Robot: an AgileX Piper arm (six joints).
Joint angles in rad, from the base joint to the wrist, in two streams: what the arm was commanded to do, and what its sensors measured. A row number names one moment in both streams.
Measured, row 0:
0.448 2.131 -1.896 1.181 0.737 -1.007
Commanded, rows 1 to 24:
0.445 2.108 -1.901 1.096 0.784 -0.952
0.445 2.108 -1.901 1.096 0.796 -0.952
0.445 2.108 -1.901 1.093 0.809 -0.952
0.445 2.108 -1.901 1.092 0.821 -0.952
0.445 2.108 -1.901 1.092 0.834 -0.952
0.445 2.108 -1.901 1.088 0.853 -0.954
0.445 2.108 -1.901 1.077 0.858 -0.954
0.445 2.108 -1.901 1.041 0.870 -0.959
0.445 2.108 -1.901 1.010 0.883 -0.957
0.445 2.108 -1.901 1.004 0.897 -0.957
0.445 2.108 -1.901 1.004 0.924 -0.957
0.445 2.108 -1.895 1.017 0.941 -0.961
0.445 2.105 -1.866 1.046 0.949 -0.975
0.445 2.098 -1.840 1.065 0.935 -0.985
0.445 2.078 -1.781 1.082 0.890 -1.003
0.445 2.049 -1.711 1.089 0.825 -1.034
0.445 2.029 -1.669 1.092 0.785 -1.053
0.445 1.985 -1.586 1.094 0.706 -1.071
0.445 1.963 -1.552 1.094 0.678 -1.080
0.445 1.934 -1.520 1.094 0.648 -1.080
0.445 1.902 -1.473 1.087 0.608 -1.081
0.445 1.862 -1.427 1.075 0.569 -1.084
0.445 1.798 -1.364 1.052 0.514 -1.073
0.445 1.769 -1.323 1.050 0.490 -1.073
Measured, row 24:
0.447 1.895 -1.446 1.068 0.606 -1.066
